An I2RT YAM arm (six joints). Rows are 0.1 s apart.
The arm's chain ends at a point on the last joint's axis. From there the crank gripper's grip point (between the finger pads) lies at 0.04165 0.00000 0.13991 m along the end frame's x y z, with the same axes.
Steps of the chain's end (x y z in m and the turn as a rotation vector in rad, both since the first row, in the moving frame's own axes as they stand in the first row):
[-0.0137, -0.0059, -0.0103, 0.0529, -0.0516, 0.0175]
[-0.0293, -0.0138, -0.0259, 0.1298, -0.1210, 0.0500]
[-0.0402, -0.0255, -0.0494, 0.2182, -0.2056, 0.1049]
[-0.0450, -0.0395, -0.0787, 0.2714, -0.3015, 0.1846]
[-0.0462, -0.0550, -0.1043, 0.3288, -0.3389, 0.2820]
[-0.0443, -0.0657, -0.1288, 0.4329, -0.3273, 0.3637]
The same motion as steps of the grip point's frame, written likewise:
[-0.0209, -0.0127, -0.0085, 0.0529, -0.0516, 0.0175]
[-0.0460, -0.0305, -0.0230, 0.1298, -0.1210, 0.0500]
[-0.0680, -0.0536, -0.0467, 0.2182, -0.2056, 0.1049]
[-0.0849, -0.0743, -0.0769, 0.2714, -0.3015, 0.1846]
[-0.0889, -0.0963, -0.1042, 0.3288, -0.3389, 0.2820]
[-0.0811, -0.1188, -0.1328, 0.4329, -0.3273, 0.3637]

